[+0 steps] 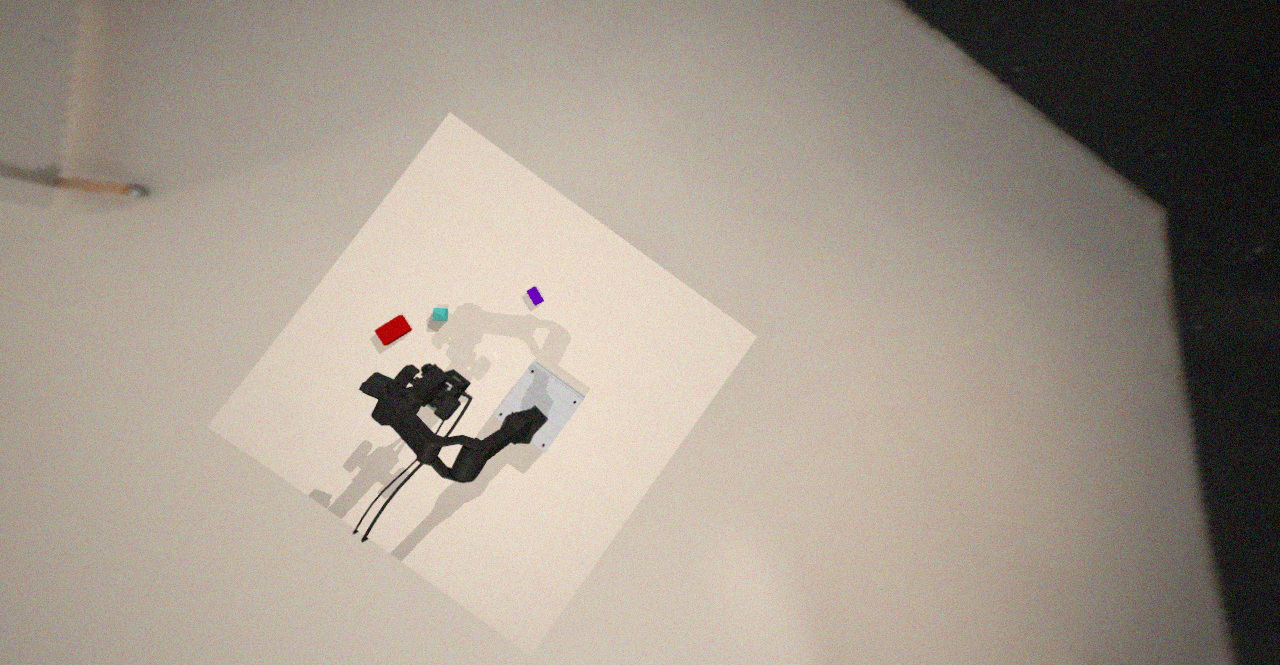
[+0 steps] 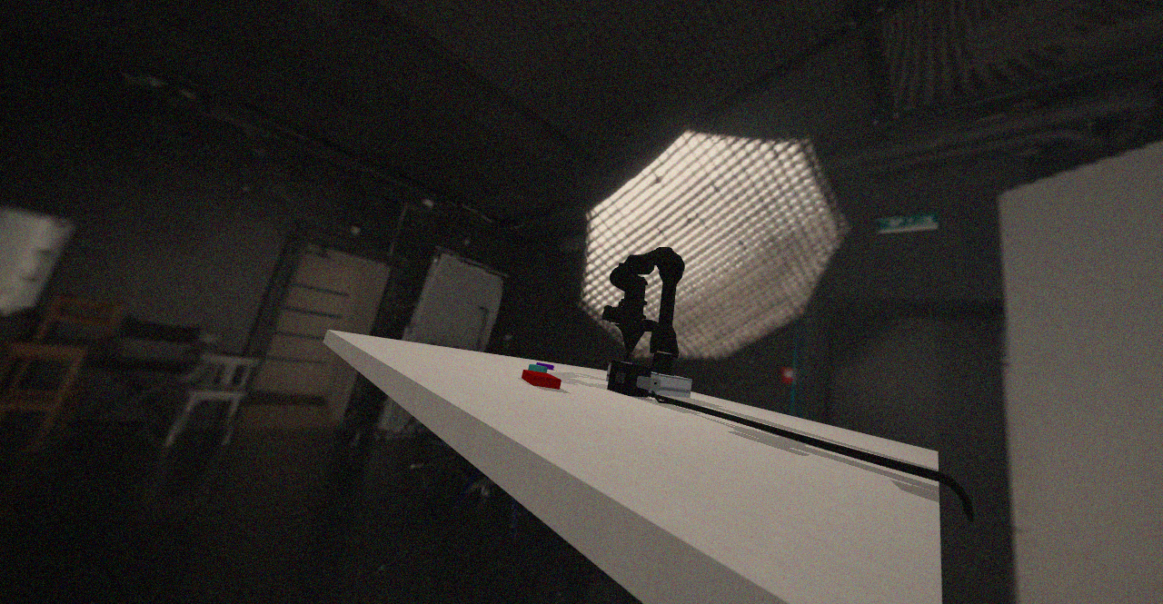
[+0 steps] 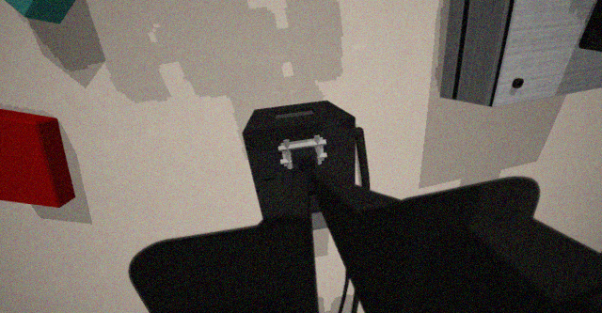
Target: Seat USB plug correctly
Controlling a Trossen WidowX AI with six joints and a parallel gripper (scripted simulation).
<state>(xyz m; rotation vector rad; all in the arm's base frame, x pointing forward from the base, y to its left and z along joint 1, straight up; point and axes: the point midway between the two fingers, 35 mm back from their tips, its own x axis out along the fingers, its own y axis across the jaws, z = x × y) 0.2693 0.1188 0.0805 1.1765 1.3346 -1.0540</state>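
The USB plug is 20 mm below my gripper tip. The rest, counted from my gripper tip: red block (270 mm ahead, 100 mm below, 30 mm to the left); teal block (200 mm ahead, 120 mm to the right, 90 mm below); purple block (390 mm to the right, 100 mm below, 30 mm ahead).
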